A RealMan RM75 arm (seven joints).
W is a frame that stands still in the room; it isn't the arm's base.
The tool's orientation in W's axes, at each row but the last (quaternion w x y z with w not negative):
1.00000 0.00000 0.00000 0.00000
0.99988 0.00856 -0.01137 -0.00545
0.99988 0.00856 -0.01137 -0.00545
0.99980 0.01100 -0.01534 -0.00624
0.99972 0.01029 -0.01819 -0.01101
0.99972 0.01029 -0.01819 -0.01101
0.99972 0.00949 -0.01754 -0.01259
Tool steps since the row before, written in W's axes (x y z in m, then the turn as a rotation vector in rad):
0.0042 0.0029 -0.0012 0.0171 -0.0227 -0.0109
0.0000 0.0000 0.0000 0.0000 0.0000 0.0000
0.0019 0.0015 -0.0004 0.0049 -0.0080 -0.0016
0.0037 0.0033 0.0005 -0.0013 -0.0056 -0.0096
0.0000 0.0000 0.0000 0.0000 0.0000 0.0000
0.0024 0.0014 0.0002 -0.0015 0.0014 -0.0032
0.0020 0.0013 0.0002 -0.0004 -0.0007 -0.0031
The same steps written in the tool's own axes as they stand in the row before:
0.0042 0.0029 -0.0012 0.0171 -0.0227 -0.0109
0.0000 0.0000 0.0000 0.0000 0.0000 0.0000
0.0019 0.0015 -0.0005 0.0050 -0.0080 -0.0016
0.0037 0.0034 0.0003 -0.0015 -0.0058 -0.0094
0.0000 0.0000 0.0000 0.0000 0.0000 0.0000
0.0024 0.0015 0.0001 -0.0016 0.0013 -0.0032
0.0020 0.0014 0.0001 -0.0005 -0.0008 -0.0031

